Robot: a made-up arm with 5 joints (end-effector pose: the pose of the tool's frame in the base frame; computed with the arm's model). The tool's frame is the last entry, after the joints. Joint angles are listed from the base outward.
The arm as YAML. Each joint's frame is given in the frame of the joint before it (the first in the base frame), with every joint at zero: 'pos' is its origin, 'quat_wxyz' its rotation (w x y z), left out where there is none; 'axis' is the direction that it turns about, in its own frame. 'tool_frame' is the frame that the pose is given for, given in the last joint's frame.
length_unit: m
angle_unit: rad
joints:
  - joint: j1
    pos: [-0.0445, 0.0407, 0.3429]
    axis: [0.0, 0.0, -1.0]
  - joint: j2
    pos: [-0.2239, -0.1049, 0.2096]
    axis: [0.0, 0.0, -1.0]
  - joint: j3
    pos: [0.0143, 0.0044, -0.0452]
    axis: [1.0, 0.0, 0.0]
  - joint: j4
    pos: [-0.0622, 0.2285, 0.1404]
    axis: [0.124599, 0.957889, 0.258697]
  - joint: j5
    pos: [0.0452, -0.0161, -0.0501]
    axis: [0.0, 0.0, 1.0]
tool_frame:
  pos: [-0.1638, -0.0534, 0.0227]
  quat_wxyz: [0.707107, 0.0, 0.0, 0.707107]
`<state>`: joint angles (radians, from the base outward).
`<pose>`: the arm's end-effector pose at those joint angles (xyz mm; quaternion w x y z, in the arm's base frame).
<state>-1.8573 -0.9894 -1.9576 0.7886 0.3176</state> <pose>194.9 -294.2 358.9 0.2221 0.7889 0.0855 -0.5666</pose>
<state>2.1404 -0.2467 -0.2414 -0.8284 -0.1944</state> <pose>228.9 334.9 488.5 0.8581 -0.3842 0.1851 -0.2859</pose>
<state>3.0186 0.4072 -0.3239 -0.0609 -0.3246</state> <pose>263.2 -109.2 538.9 0.4534 0.0926 0.1398 -0.8754</pose>
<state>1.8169 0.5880 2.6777 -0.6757 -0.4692</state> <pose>-158.3 547.0 582.0 0.0050 -0.1546 -0.8955 -0.4173</pose>
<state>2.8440 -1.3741 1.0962 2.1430 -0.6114</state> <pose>4.7 203.7 806.2 0.4999 0.6813 -0.1123 0.5228</pose>
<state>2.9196 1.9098 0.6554 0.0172 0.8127</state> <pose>161.4 114.3 631.5 0.3271 -0.2918 0.1384 -0.8881</pose>
